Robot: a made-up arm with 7 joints. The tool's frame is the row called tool.
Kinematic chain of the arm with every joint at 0, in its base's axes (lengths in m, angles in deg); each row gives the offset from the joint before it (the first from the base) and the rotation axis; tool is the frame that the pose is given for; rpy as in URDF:
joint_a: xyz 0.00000 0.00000 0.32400 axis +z
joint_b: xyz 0.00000 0.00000 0.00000 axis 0 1 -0.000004
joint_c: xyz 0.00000 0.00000 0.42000 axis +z
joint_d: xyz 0.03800 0.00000 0.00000 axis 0 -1 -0.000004
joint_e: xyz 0.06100 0.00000 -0.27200 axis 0 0.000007 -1
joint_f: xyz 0.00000 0.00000 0.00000 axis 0 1 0.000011
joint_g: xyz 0.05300 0.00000 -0.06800 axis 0 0.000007 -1
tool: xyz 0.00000 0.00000 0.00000 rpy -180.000 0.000 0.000
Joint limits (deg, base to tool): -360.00..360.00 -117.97..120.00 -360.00..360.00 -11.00..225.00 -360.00..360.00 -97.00..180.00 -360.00..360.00
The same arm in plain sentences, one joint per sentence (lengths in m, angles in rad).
The arm has seven revolute joints in a row. What follows holds with every joint at zero, and every direction is one of the base frame's.
Joint 1 sits 0.3240 m along +z from the base frame's origin and turns about +z, from -6.2832 to 6.2832 rad.
Joint 2 sits at the same point as joint 1 and turns about +y, from -2.0590 to 2.0944 rad.
Joint 3 sits 0.4200 m along +z from joint 2 and turns about +z, from -6.2832 to 6.2832 rad.
Joint 4 sits 0.0380 m along +x from joint 3 and turns about -y, from -0.1920 to 3.9270 rad.
Joint 5 sits 0.0610 m along +x and 0.2720 m along -z from joint 4 and turns about -z, from -6.2832 to 6.2832 rad.
Joint 6 sits at the same point as joint 5 and turns about +y, from -1.6930 to 3.1416 rad.
Joint 7 sits 0.0530 m along +x and 0.0680 m along -z from joint 6 and turns about -z, from -6.2832 to 6.2832 rad.
The tool frame, which is the frame that the pose is given for, sits at the same point as joint 7; its axes are the base frame's turned by roll 3.1416, pitch 0.0000 and yaw 0.0000 rad (as in URDF: about the fixed x, then y, then z).

